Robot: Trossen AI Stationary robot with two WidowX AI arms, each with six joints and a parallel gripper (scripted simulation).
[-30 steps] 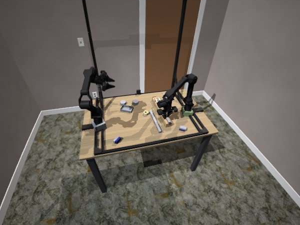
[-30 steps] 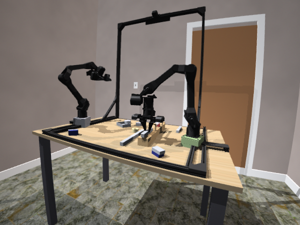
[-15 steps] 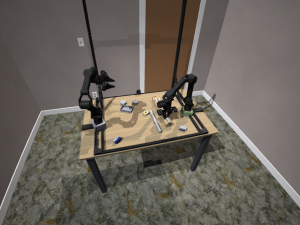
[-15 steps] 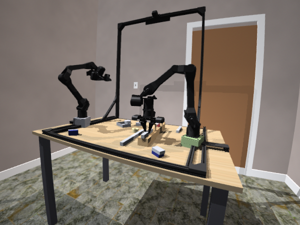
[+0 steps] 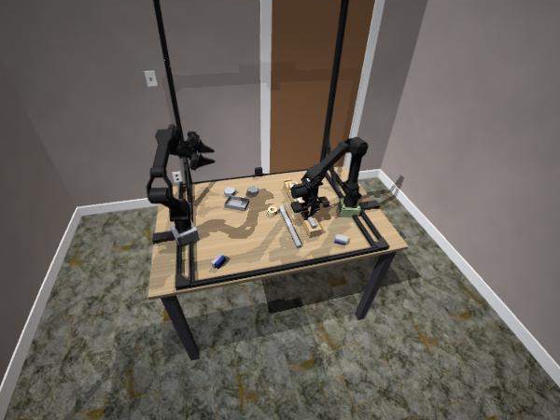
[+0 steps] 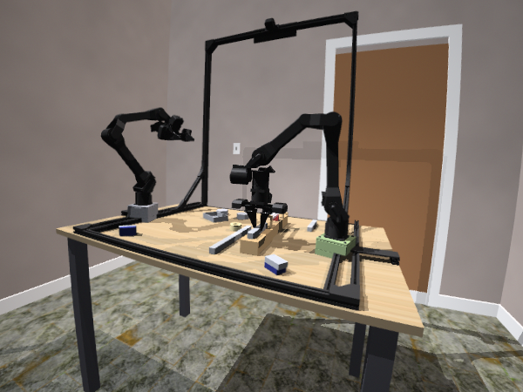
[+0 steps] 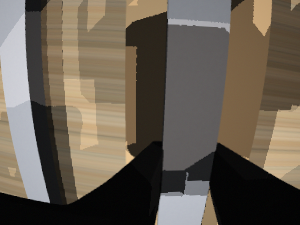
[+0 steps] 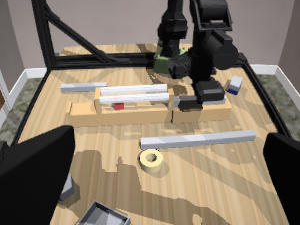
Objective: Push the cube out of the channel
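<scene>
My left hand is 16 cm past the wooden channel and 3 cm above it. Also, from my left hand: long grey rod: 10 cm to the right, 8 cm below; then grey tray: 24 cm behind, 34 cm to the right, 8 cm below; then tape roll: 13 cm behind, 16 cm to the right, 8 cm below.
</scene>
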